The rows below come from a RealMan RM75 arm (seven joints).
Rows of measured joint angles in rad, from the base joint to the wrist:
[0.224 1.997 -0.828 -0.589 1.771 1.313 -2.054]
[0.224 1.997 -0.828 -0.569 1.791 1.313 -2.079]
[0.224 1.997 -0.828 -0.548 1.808 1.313 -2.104]
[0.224 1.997 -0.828 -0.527 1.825 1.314 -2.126]
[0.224 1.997 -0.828 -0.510 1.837 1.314 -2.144]
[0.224 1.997 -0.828 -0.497 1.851 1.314 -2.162]
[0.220 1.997 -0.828 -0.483 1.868 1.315 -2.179]
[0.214 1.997 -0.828 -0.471 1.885 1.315 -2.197]
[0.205 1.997 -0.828 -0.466 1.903 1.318 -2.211]
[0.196 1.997 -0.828 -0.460 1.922 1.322 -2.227]
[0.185 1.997 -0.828 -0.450 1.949 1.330 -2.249]
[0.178 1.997 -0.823 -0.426 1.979 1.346 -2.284]
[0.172 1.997 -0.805 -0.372 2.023 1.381 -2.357]
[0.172 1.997 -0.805 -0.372 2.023 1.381 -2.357]
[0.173 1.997 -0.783 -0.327 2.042 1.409 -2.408]
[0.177 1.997 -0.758 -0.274 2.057 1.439 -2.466]
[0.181 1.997 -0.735 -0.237 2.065 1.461 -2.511]
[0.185 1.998 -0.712 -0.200 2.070 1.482 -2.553]
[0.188 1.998 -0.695 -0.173 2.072 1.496 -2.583]
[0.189 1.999 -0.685 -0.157 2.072 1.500 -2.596]
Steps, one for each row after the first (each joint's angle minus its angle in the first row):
[0.000 0.000 0.000 0.020 0.020 0.000 -0.025]
[0.000 0.000 0.000 0.041 0.037 0.000 -0.050]
[0.000 0.000 0.000 0.062 0.054 0.001 -0.072]
[0.000 0.000 0.000 0.079 0.066 0.001 -0.090]
[0.000 0.000 0.000 0.092 0.080 0.001 -0.108]
[-0.004 0.000 0.000 0.106 0.097 0.002 -0.125]
[-0.010 0.000 0.000 0.118 0.114 0.002 -0.143]
[-0.019 0.000 0.000 0.123 0.132 0.005 -0.157]
[-0.028 0.000 0.000 0.129 0.151 0.009 -0.173]
[-0.039 0.000 0.000 0.139 0.178 0.017 -0.195]
[-0.046 0.000 0.005 0.163 0.208 0.033 -0.230]
[-0.052 0.000 0.023 0.217 0.252 0.068 -0.303]
[-0.052 0.000 0.023 0.217 0.252 0.068 -0.303]
[-0.051 0.000 0.045 0.262 0.271 0.096 -0.354]
[-0.047 0.000 0.070 0.315 0.286 0.126 -0.412]
[-0.043 0.000 0.093 0.352 0.294 0.148 -0.457]
[-0.039 0.001 0.116 0.389 0.299 0.169 -0.499]
[-0.036 0.001 0.133 0.416 0.301 0.183 -0.529]
[-0.035 0.002 0.143 0.432 0.301 0.187 -0.542]

